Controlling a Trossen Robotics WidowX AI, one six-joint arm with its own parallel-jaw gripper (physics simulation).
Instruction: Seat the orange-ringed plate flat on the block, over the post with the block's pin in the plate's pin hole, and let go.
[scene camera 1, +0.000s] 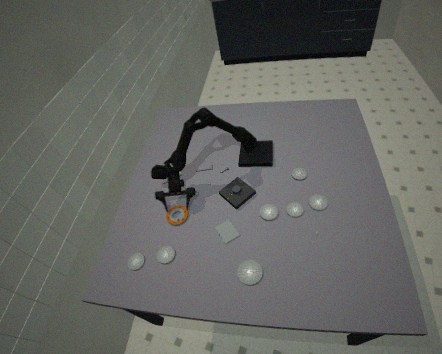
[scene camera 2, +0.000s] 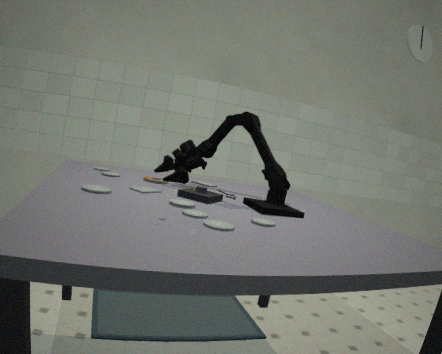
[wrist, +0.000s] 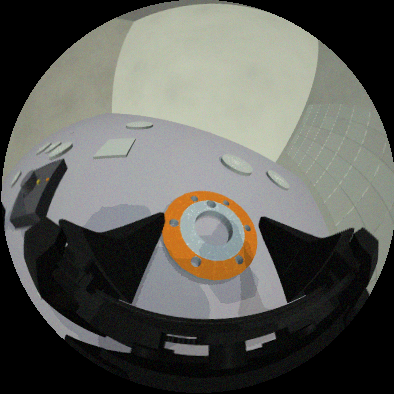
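Observation:
The orange-ringed plate lies flat on the table, away from the block. It has a pale inner ring, a large centre hole and several small holes. My gripper is open and empty, low over the plate, with one finger towards each side of it in the wrist view. The dark square block carries a short round post. A yellow and an orange spot show on the block; I cannot tell which is the pin.
Several pale discs lie around the table. A pale square tile lies near the block. Small thin tools lie between the block and the arm's base.

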